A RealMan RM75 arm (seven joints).
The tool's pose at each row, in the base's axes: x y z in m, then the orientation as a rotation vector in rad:
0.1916, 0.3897, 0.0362, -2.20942, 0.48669, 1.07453
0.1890, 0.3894, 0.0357, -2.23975, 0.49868, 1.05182
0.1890, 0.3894, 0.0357, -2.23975, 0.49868, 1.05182
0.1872, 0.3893, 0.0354, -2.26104, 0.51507, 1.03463
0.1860, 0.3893, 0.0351, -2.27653, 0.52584, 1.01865
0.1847, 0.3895, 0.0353, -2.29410, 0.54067, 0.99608
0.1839, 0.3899, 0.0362, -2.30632, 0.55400, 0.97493
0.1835, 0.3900, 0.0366, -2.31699, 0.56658, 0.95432
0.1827, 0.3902, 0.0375, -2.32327, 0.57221, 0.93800
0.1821, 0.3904, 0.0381, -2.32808, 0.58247, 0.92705
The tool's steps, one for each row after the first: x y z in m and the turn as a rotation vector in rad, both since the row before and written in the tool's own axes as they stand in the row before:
-0.0011, 0.0019, 0.0015, -0.01351, 0.02943, 0.00440
0.0000, 0.0000, 0.0000, 0.00000, 0.00000, 0.00000
-0.0009, 0.0012, 0.0011, -0.00789, 0.02334, 0.00834
-0.0005, 0.0008, 0.0008, -0.00460, 0.01863, 0.00409
-0.0010, 0.0005, 0.0007, -0.00318, 0.02430, 0.00505
-0.0012, -0.0002, 0.0002, 0.00029, 0.02079, 0.00390
-0.0006, 0.0000, 0.0000, 0.00108, 0.01963, 0.00345
-0.0012, 0.0000, 0.0000, 0.00211, 0.01356, -0.00053
-0.0009, 0.0000, 0.0001, 0.00150, 0.01097, 0.00434

